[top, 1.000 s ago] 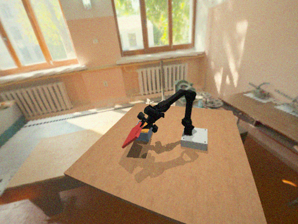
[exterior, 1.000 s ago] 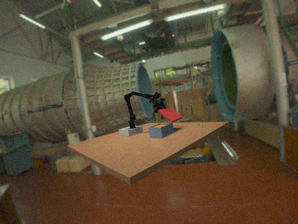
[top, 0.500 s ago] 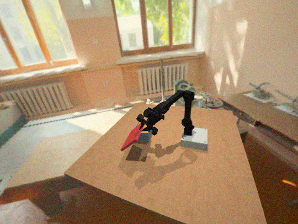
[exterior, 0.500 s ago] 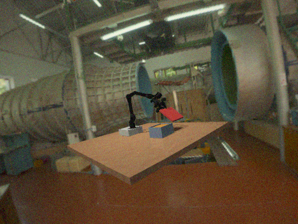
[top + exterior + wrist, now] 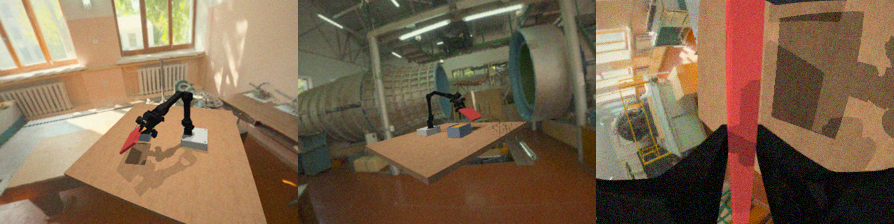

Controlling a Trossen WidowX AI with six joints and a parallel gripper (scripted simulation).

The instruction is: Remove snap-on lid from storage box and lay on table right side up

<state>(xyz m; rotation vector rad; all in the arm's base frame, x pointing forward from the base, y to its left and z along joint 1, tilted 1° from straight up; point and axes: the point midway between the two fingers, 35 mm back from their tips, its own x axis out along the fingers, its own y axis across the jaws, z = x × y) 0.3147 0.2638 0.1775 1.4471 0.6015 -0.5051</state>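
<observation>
The red lid is 60 mm ahead of my gripper tip, 10 mm to the left of it and 50 mm below it. From my gripper tip the other things lie so: storage box: 80 mm ahead, 250 mm to the right, 180 mm below.
</observation>
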